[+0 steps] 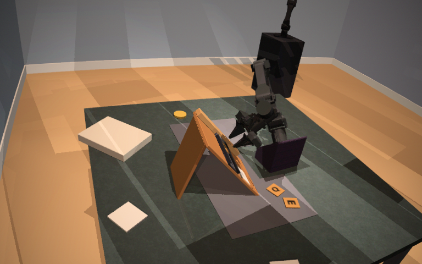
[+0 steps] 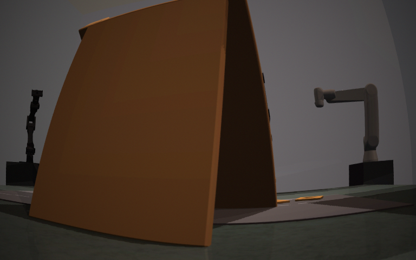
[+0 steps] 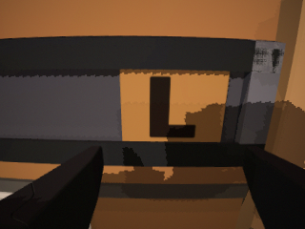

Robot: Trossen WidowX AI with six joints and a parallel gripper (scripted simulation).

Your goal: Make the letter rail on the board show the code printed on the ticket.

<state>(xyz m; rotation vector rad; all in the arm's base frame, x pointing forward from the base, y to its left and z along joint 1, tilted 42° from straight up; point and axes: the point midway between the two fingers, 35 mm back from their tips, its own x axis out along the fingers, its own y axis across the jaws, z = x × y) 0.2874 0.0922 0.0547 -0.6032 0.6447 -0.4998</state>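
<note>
The orange tile marked 2 is 3 cm behind my gripper tip, 23 cm to the right of it and 16 cm below it. Also, from my gripper tip: white ticket: 1 cm behind, 10 cm to the left, 9 cm below; cream box: 38 cm ahead, 40 cm to the right, 15 cm below; grey mat: 11 cm behind, 4 cm to the right, 17 cm below.
</note>
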